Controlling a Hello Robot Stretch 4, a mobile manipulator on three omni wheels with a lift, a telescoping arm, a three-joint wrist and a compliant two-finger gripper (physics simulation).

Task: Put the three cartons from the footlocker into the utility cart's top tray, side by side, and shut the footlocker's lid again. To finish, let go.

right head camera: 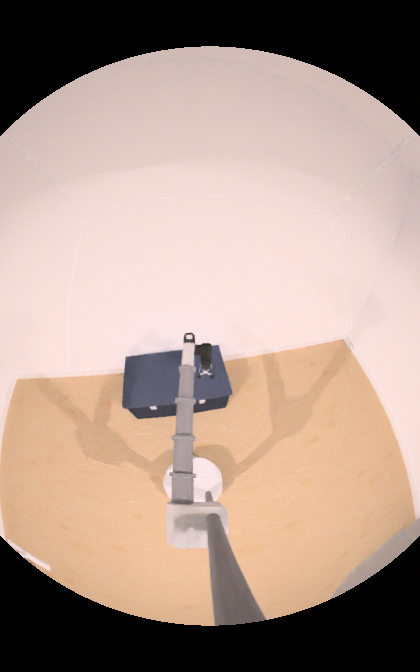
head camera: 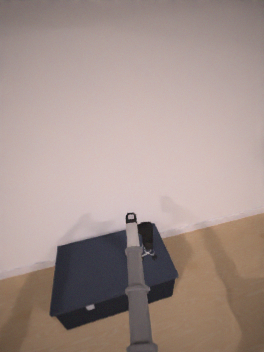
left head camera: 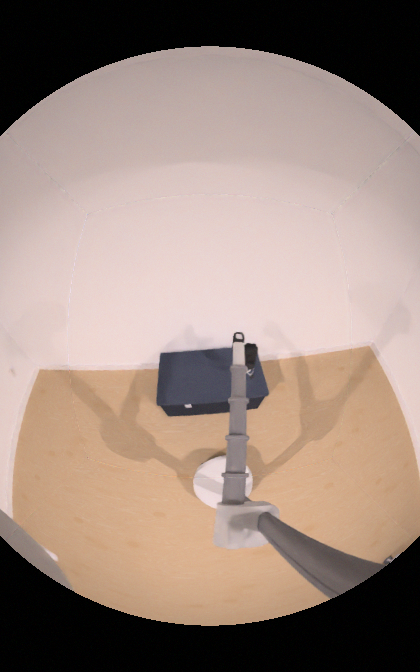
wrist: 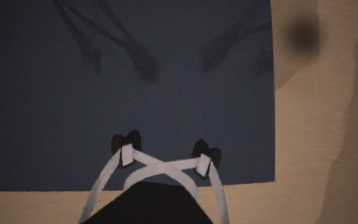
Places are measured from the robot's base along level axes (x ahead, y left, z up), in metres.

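Pixels of known places: gripper, fingertip midpoint: (head camera: 147,259) (wrist: 167,147).
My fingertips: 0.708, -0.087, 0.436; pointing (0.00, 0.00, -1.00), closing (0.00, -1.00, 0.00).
Behind a point stands the place of what it marks, as x, y, z.
The dark blue footlocker (head camera: 90,270) {0.732, 0.311, 0.325} (left head camera: 192,382) (right head camera: 150,382) (wrist: 50,125) {0.692, 0.116, 0.325} stands on the floor against the wall, with its lid shut. Pale latches show on its front; one latch (head camera: 90,307) {0.538, 0.300, 0.254} (left head camera: 188,405) (right head camera: 153,407) is at the left. My gripper (head camera: 149,254) (left head camera: 250,372) (right head camera: 205,375) (wrist: 167,147) {0.708, -0.087, 0.436} is open and empty, its two fingertips apart. It points down above the right part of the lid; in the wrist view the lid's front edge runs just below the fingertips. I cannot tell the exact height. The cartons and the utility cart's top tray do not show; the footlocker's inside is hidden.
My telescoping arm (head camera: 136,270) {0.434, -0.004, 0.855} (left head camera: 237,420) (right head camera: 185,420) reaches out over the footlocker. The wall (head camera: 130,125) {1.144, -0.045, 1.186} rises directly behind it. A white round base part (left head camera: 207,480) (right head camera: 202,467) is under the arm. A grey shape (left head camera: 30,552) (right head camera: 380,560) is cut off at the lower edge.
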